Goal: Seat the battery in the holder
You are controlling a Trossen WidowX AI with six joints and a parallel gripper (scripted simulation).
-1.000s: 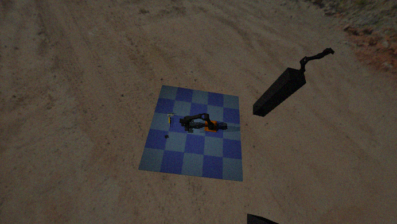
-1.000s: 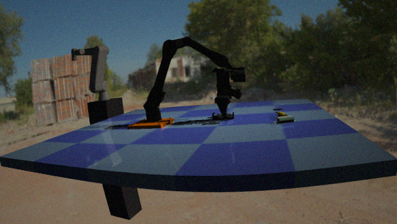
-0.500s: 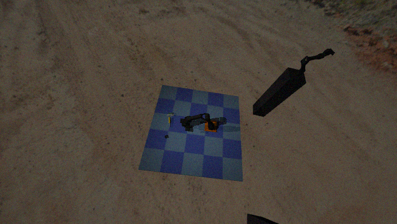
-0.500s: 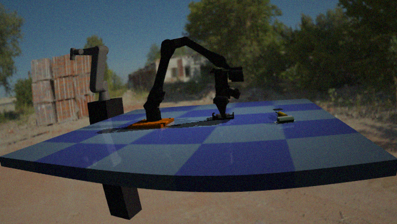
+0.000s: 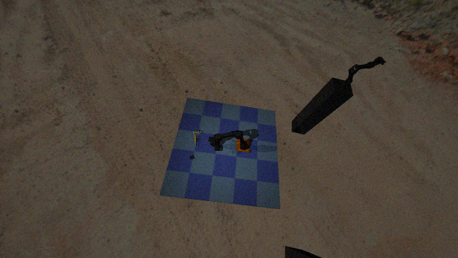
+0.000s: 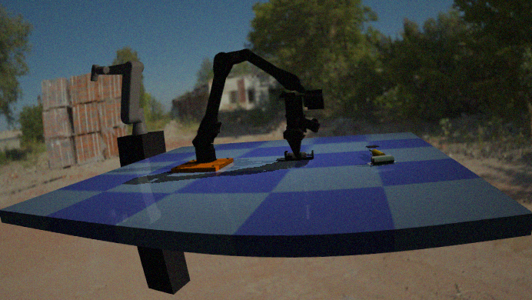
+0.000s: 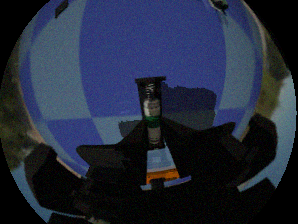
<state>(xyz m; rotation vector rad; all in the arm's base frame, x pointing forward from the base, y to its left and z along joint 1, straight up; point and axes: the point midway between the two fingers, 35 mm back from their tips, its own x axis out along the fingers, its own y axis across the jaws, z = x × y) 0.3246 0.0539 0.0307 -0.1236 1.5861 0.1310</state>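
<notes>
Right now the battery is 1 cm above my gripper tip. The rest, counted from my gripper tip: dark piece (25 cm ahead, 21 cm to the left, 1 cm below).
</notes>
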